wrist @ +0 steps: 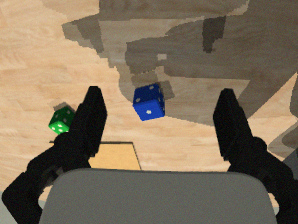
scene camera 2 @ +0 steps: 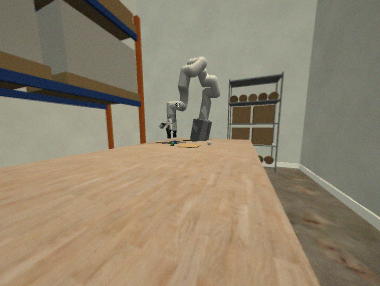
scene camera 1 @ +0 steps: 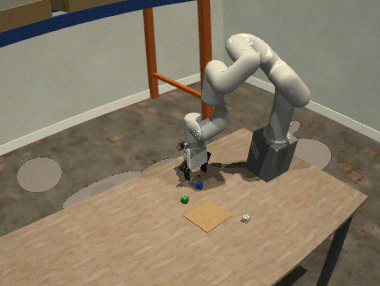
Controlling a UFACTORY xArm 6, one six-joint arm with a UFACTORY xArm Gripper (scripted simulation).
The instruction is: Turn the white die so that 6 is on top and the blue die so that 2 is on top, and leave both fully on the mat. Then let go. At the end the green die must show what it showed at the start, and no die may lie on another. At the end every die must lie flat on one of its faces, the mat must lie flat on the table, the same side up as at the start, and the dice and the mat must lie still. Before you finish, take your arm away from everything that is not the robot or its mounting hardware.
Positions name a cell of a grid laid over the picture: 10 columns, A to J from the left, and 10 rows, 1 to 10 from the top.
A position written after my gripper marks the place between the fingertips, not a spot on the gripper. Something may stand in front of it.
I see my gripper (scene camera 1: F7), a tan mat (scene camera 1: F8) and a blue die (wrist: E5).
The tan mat also shows in the wrist view (wrist: D7). My gripper shows as well in the wrist view (wrist: F5).
